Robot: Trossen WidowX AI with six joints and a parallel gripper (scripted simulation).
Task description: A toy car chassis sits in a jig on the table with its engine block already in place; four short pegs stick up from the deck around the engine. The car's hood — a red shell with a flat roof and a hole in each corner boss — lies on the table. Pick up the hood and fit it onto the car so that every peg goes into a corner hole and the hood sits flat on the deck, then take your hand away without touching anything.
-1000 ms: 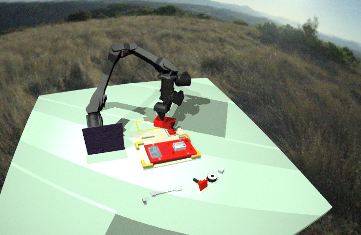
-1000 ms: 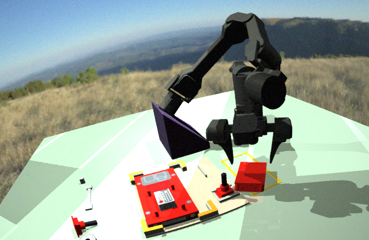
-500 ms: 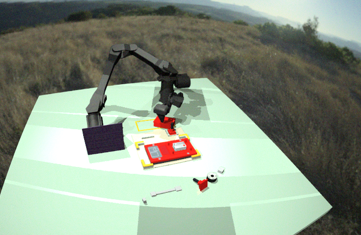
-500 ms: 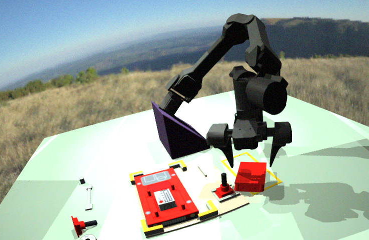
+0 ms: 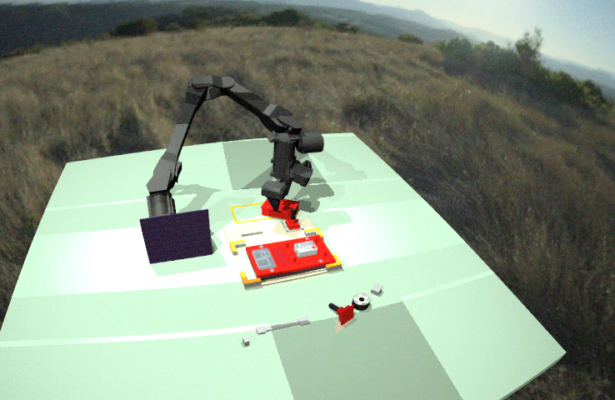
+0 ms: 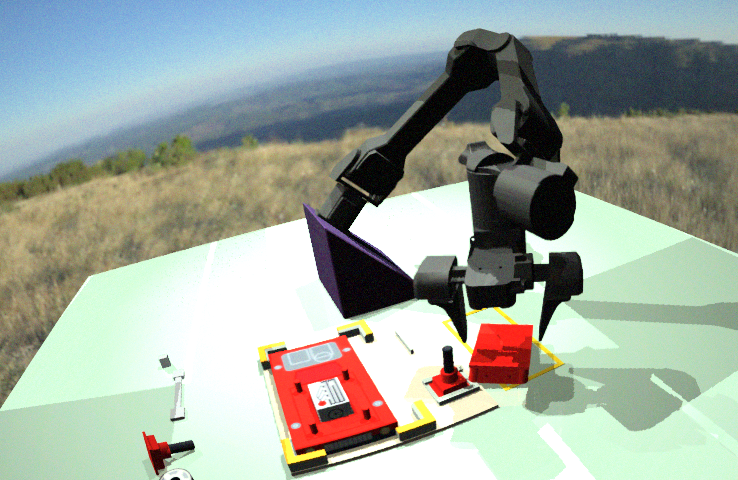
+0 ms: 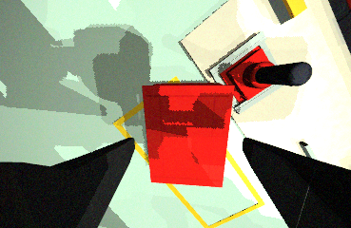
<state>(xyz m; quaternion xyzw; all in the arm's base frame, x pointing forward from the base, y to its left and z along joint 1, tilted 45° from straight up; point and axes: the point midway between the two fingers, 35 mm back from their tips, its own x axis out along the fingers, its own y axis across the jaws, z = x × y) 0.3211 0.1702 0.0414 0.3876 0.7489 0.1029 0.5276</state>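
My gripper tip is 10 mm above the red hood. Round my gripper tip: grey engine block: 20 mm ahead, 200 mm to the right, 10 mm below; wheel: 110 mm ahead, 380 mm to the right, 30 mm below; beige jig: 20 mm behind, 180 mm to the right, 20 mm below.
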